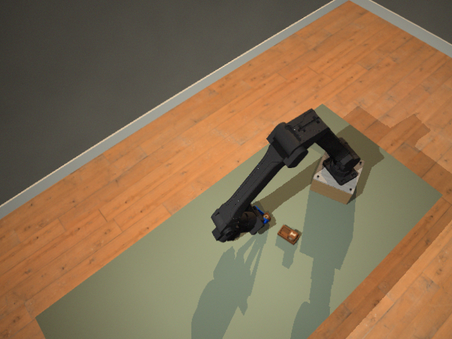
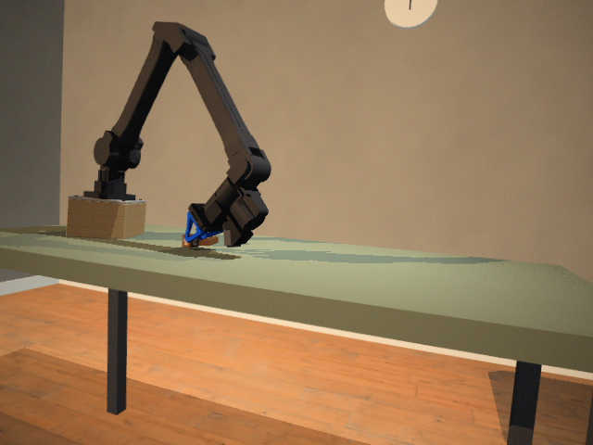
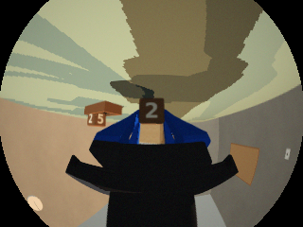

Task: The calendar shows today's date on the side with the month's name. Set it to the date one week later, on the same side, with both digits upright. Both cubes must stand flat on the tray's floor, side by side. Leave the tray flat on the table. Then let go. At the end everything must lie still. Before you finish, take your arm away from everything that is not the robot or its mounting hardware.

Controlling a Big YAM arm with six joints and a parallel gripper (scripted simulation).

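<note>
The brown digit cube is 1 cm below my hand and 1 cm behind it. The rest, counted from my hand: brown tray (10 cm to the left, 5 cm behind, 2 cm below).
</note>
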